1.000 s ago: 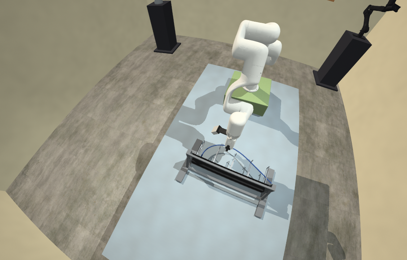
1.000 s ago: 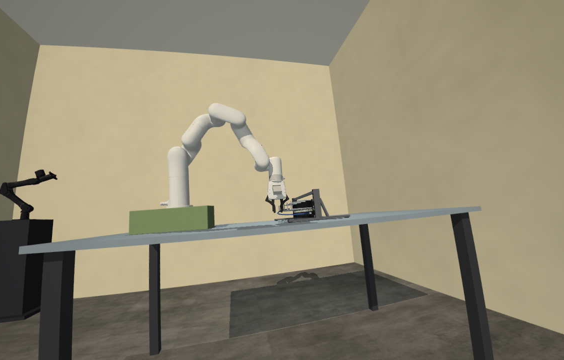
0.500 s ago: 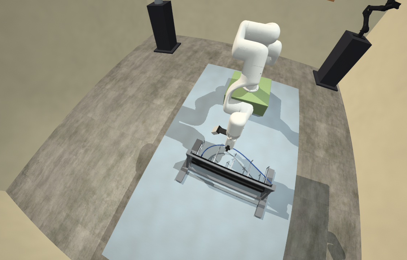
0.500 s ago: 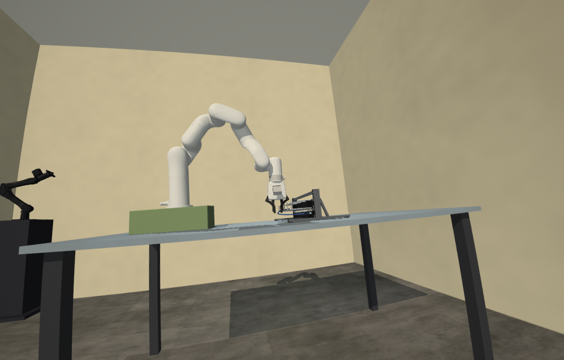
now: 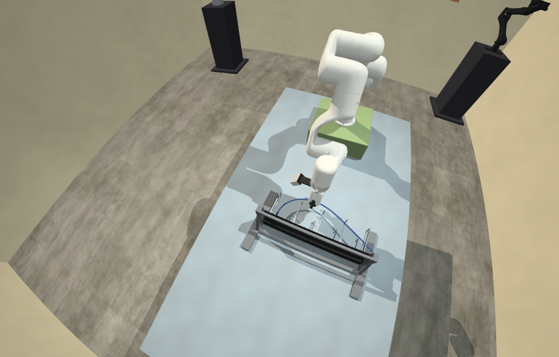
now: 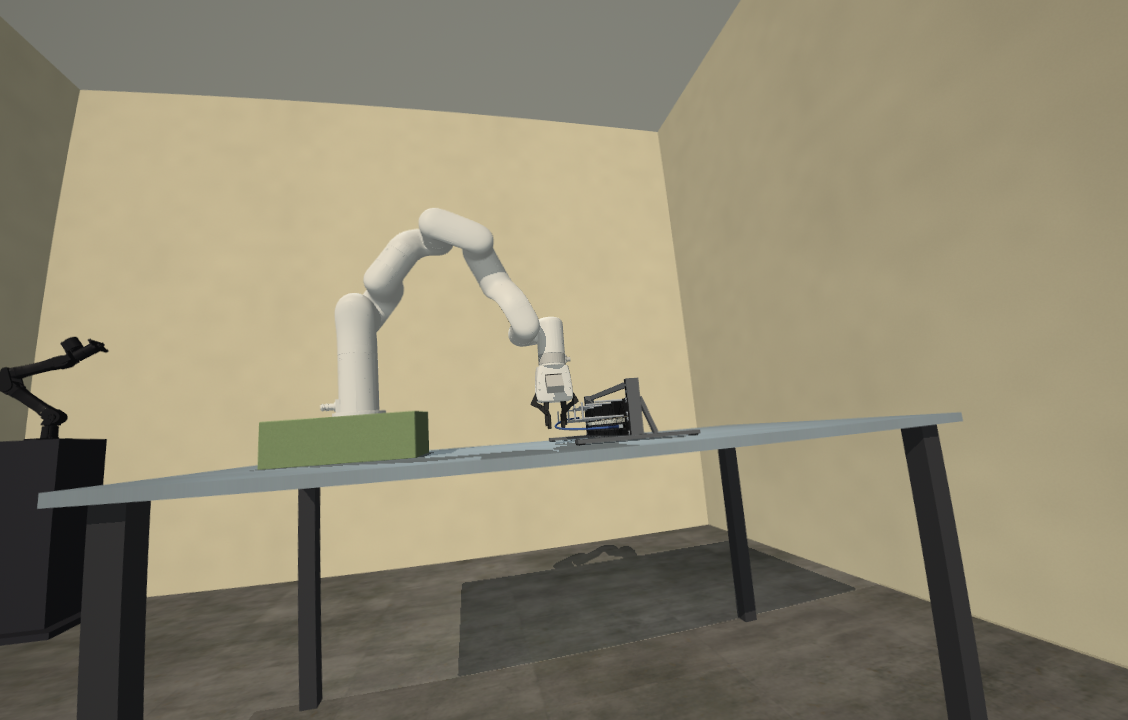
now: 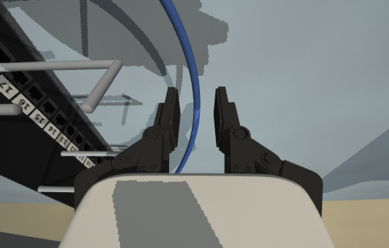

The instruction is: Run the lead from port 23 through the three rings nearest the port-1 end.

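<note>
Now: hand 17 cm short of the patch panel rack, 4 cm to the right of it and 1 cm below it.
</note>
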